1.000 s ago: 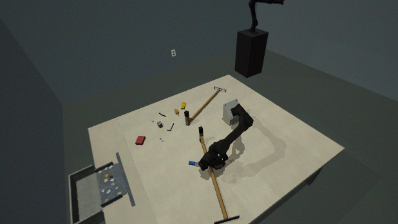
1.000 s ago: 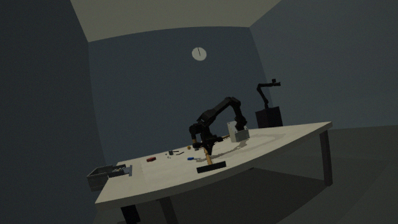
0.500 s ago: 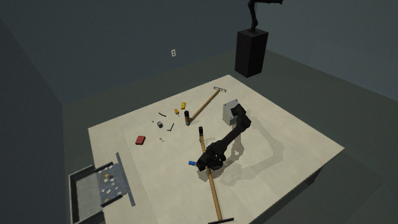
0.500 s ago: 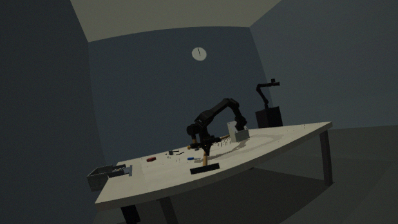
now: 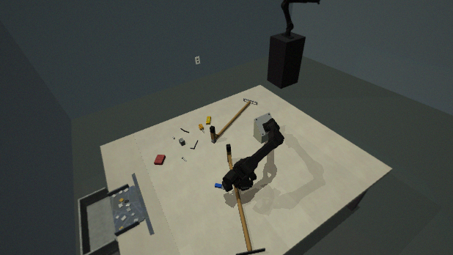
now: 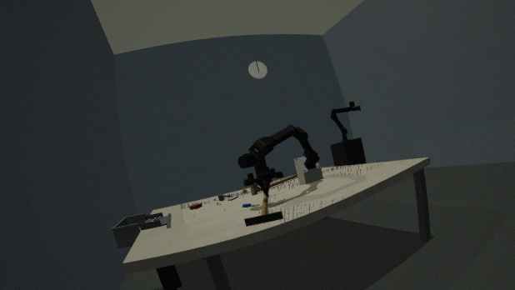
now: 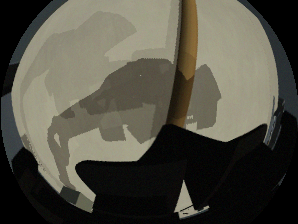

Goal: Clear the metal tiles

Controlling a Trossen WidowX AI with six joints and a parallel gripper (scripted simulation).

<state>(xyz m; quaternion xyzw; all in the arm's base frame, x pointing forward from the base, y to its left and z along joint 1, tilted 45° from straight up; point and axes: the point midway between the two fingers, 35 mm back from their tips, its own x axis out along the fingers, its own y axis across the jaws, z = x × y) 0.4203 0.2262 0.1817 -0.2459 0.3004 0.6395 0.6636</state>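
The long scraper is 2 cm to the left of my gripper tip, 2 cm ahead of it and 2 cm above it. From my gripper tip the other things lie so: black hex key (50 cm to the right, 8 cm ahead, 4 cm below); grey piece (58 cm to the right, 14 cm ahead, 3 cm below); blue piece (9 cm to the right, 7 cm ahead, 4 cm below).
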